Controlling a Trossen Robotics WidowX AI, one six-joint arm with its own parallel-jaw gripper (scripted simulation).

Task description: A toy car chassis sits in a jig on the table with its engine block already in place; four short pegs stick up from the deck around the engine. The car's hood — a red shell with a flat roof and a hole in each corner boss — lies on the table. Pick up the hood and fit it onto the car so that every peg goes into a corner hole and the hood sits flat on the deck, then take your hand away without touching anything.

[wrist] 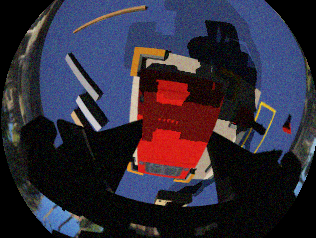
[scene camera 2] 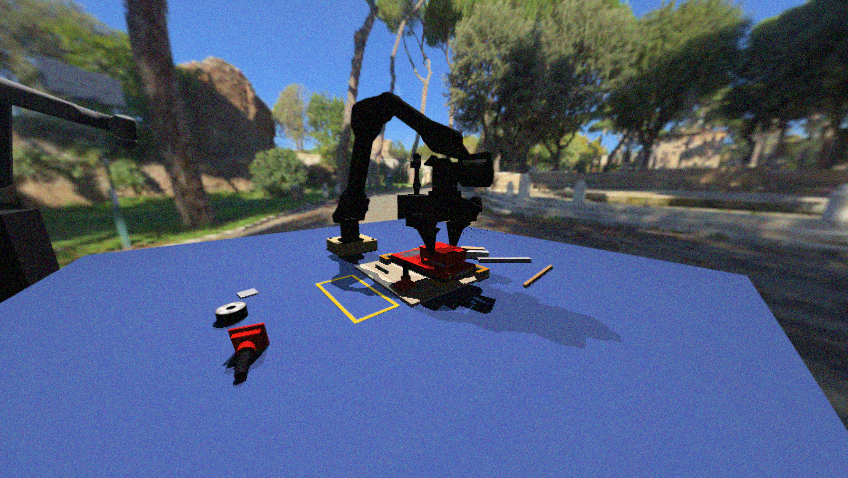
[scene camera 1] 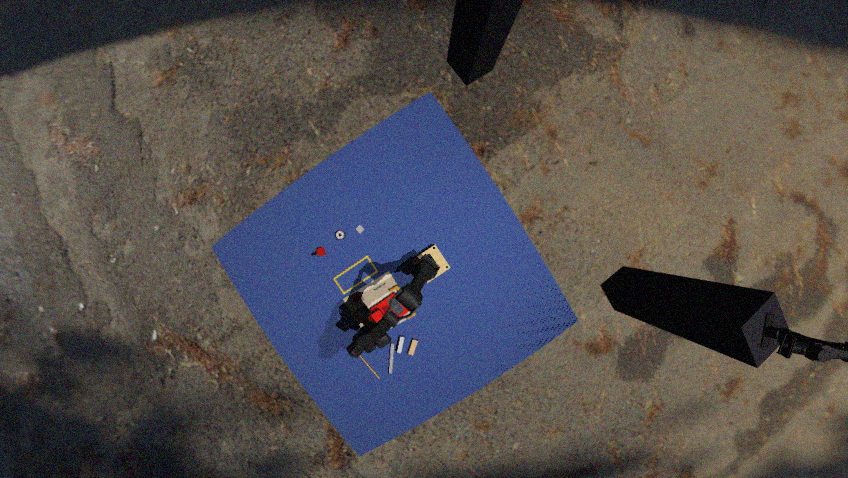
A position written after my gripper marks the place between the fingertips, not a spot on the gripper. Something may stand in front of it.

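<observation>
My gripper (scene camera 2: 442,253) is visible. The gripper is visible also in the wrist view (wrist: 176,128), as is a red hood (wrist: 178,118).
</observation>
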